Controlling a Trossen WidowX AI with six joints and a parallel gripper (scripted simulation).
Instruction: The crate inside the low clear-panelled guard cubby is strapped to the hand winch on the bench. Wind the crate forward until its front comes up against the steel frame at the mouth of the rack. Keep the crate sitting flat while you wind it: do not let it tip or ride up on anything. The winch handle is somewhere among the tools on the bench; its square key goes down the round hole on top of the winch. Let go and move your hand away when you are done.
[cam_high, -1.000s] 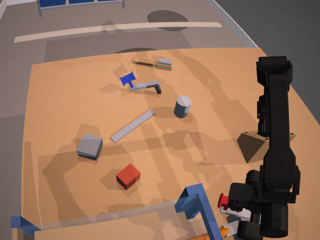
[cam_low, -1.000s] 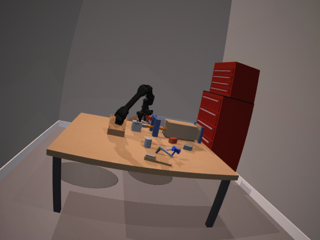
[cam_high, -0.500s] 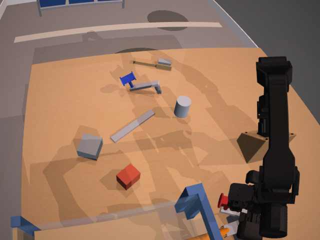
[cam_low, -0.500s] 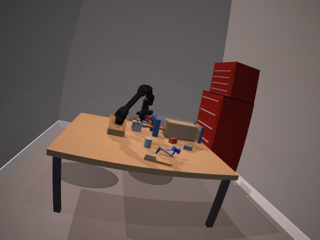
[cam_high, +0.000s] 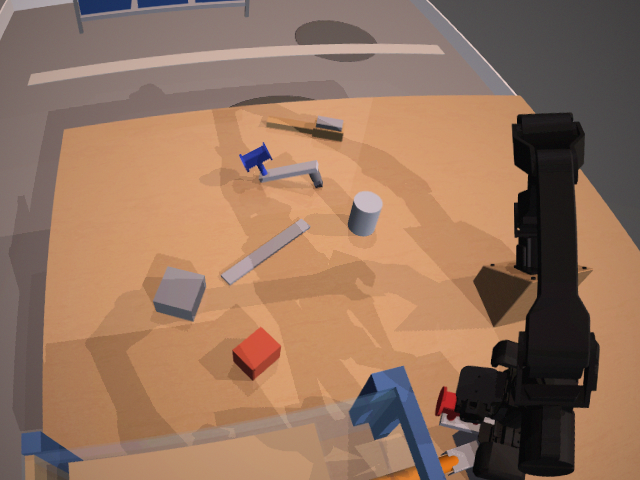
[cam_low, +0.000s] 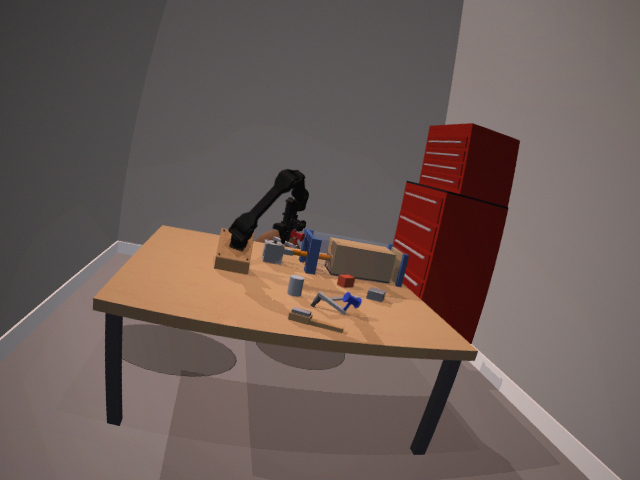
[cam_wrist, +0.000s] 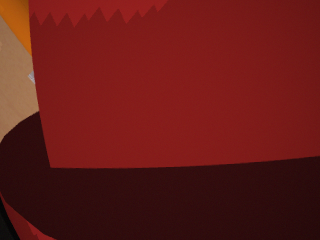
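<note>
The red knob lies 50 mm ahead of my gripper tip, 40 mm above it and 20 mm to the right of it. The rest, counted from my gripper tip: red-gripped winch handle (20 mm above, 10 mm to the right, 10 mm ahead); then blue steel frame (110 mm ahead, 50 mm to the left, 10 mm above); then grey winch (60 mm below, 60 mm behind, 10 mm to the left).
</note>
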